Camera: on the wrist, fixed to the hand. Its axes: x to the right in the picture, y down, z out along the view.
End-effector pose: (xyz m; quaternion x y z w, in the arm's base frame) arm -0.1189 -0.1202 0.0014 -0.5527 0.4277 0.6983 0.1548
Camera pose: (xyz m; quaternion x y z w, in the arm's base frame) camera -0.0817 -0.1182 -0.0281 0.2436 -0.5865 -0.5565 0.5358
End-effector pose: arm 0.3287 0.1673 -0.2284 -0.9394 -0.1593 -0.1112 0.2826
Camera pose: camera 0.3242 0.1886 -0.1862 -0.7831 0.5985 -0.0819 0.1475
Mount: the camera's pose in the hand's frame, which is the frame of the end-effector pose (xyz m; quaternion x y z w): 0.0135 -0.0394 -0.0229 -0.1623 0.1825 0.6802 0.6911
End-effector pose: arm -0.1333 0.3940 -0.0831 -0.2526 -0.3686 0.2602 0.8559
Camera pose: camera -0.0976 0.3680 -0.0655 -0.6117 0.0311 0.6561 0.4408
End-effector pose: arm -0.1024 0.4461 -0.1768 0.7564 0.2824 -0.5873 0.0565
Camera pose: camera -0.1002 0.4934 -0.1726 0.8129 -0.2137 -0.1836 0.5098
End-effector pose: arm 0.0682 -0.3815 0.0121 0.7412 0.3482 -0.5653 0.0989
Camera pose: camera 0.0627 -0.3346 0.0174 0.8362 -0.1537 -0.1316 0.5096
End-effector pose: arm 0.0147 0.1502 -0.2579 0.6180 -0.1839 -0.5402 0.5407
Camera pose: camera 0.0252 0.1637 -0.3022 0.3129 -0.3611 0.0774 0.8750
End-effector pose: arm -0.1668 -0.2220 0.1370 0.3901 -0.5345 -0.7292 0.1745
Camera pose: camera -0.1517 -0.2313 0.0929 0.0108 -0.4845 -0.4008 0.7775
